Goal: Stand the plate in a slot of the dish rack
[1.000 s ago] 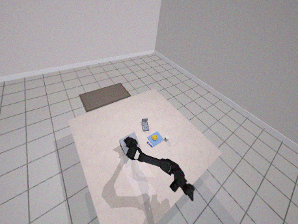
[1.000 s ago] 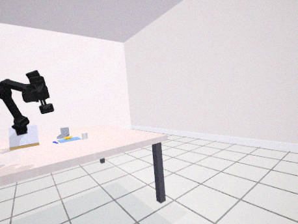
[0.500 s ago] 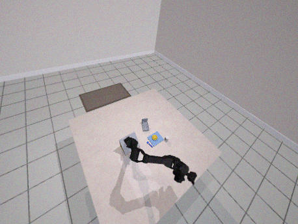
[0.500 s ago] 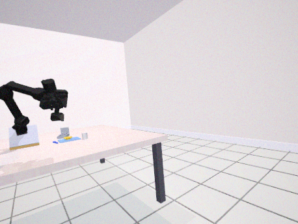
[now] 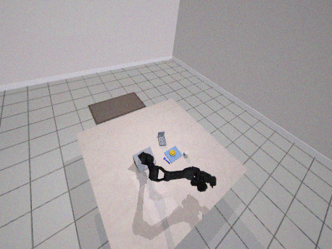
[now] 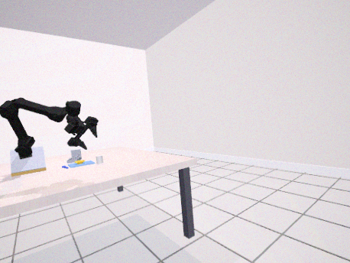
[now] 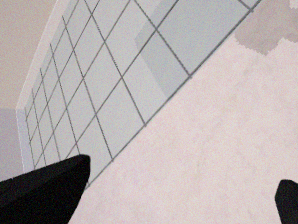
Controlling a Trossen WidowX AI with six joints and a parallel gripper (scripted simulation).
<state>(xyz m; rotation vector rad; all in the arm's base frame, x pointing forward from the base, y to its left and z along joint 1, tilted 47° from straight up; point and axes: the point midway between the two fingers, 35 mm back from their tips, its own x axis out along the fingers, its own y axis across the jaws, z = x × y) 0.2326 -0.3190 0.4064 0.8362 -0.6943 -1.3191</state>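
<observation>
Right now my gripper tip is 42 cm to the right of the yellow plate, 15 cm above it and 5 cm short of it. Round my gripper tip: white cup: 32 cm to the left, 15 cm ahead, 14 cm below; then dish rack: 61 cm to the left, 14 cm below, 6 cm ahead; then blue mat: 41 cm to the left, 16 cm below, 6 cm ahead.
</observation>
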